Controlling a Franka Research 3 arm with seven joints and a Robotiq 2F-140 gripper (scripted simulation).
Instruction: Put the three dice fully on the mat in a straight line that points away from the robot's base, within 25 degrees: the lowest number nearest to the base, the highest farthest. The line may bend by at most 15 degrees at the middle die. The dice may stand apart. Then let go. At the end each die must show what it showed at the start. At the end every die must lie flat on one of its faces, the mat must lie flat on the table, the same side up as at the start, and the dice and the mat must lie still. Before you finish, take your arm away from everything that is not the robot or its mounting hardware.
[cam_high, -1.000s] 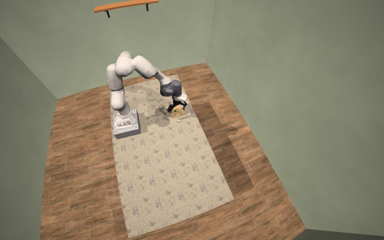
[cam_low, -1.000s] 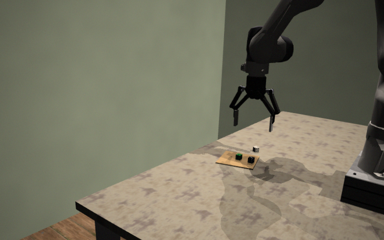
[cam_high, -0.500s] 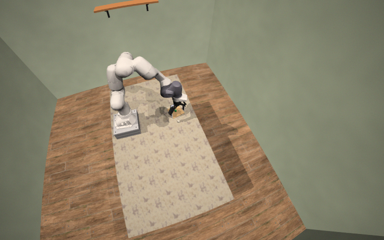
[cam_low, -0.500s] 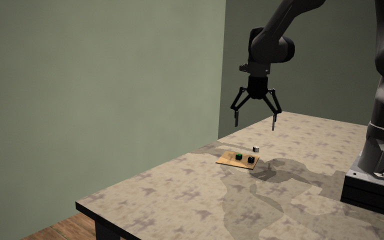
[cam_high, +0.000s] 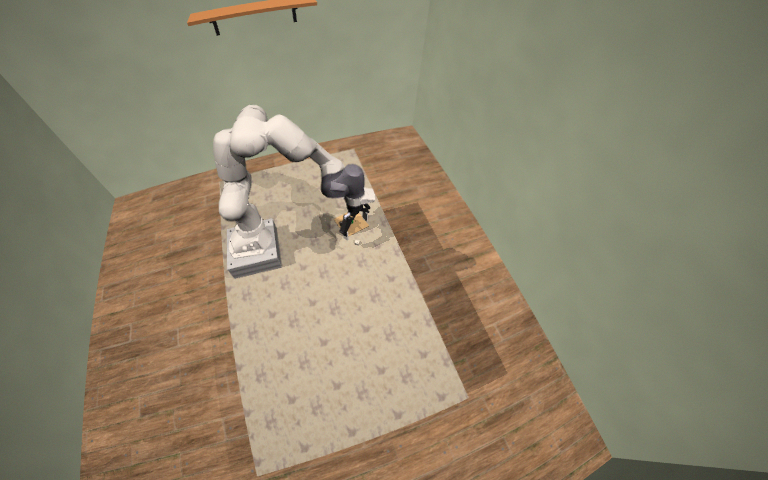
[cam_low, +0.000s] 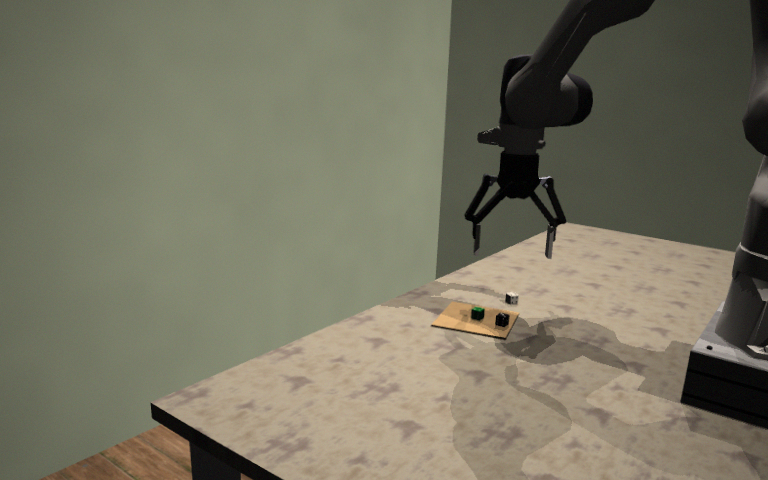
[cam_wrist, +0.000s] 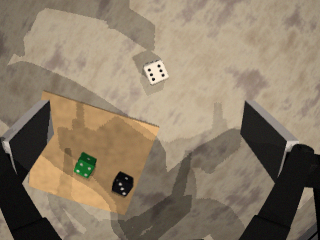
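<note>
The white die lies 2 cm to the right of my hand and 11 cm below it. Also, from my hand: tan mat (1 cm ahead, 12 cm to the left, 11 cm below); then green die (1 cm ahead, 12 cm to the left, 10 cm below); then black die (4 cm behind, 12 cm to the left, 10 cm below).
</note>
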